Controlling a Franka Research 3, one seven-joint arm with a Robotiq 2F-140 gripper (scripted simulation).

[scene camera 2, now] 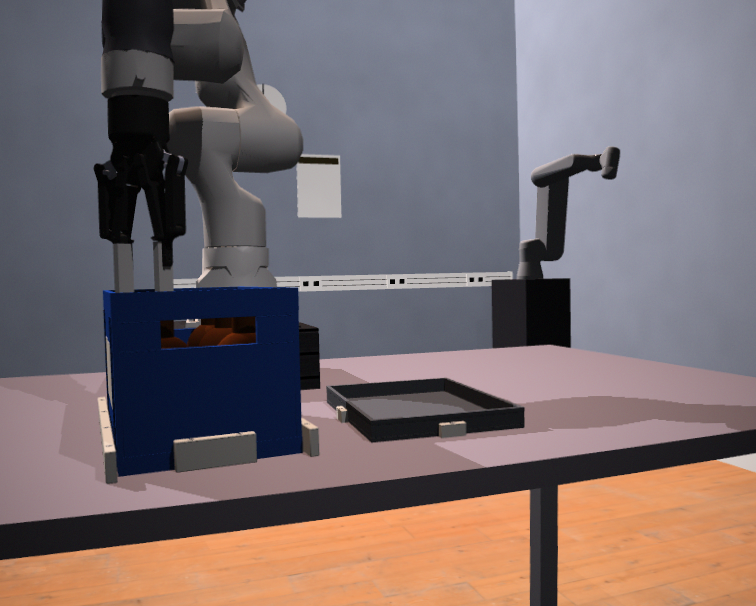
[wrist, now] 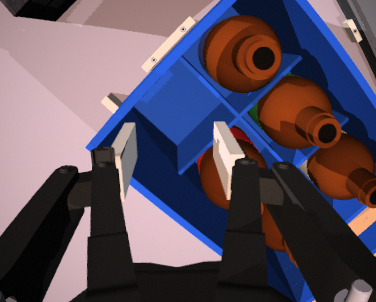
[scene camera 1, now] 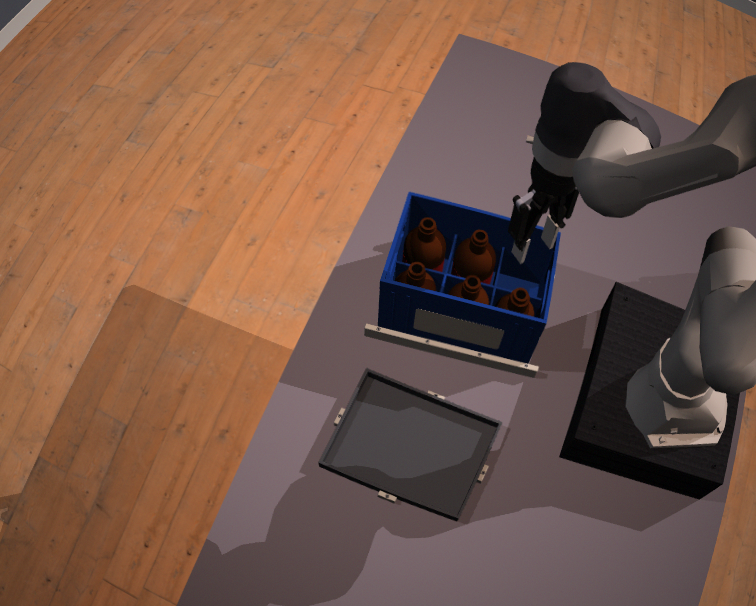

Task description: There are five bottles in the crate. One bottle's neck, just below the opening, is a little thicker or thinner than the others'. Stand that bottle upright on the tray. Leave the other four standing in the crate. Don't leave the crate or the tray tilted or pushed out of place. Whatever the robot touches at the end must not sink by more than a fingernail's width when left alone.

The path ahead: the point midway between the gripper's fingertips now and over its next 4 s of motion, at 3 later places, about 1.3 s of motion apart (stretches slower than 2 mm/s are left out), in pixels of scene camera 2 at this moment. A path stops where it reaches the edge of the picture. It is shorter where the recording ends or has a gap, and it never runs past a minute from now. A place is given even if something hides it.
The gripper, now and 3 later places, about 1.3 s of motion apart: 144, 293; 144, 314; 143, 293; 157, 251
